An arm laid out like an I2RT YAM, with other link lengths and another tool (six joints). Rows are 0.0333 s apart.
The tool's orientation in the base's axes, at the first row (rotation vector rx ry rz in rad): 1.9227, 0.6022, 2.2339
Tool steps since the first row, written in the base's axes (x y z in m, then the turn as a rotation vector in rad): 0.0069, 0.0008, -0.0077, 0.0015, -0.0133, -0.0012; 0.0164, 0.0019, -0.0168, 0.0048, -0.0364, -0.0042; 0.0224, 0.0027, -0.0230, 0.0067, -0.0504, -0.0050; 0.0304, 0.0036, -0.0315, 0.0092, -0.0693, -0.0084; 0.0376, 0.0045, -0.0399, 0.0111, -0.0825, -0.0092; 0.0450, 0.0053, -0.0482, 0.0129, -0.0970, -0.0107; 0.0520, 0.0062, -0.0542, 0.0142, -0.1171, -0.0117
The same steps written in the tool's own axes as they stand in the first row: -0.0080, -0.0026, 0.0061, -0.0061, 0.0119, -0.0015; -0.0177, -0.0056, 0.0145, -0.0176, 0.0323, -0.0035; -0.0242, -0.0077, 0.0199, -0.0236, 0.0451, -0.0047; -0.0331, -0.0105, 0.0269, -0.0338, 0.0614, -0.0066; -0.0417, -0.0134, 0.0332, -0.0396, 0.0734, -0.0076; -0.0504, -0.0162, 0.0397, -0.0464, 0.0863, -0.0091; -0.0568, -0.0182, 0.0460, -0.0547, 0.1045, -0.0122
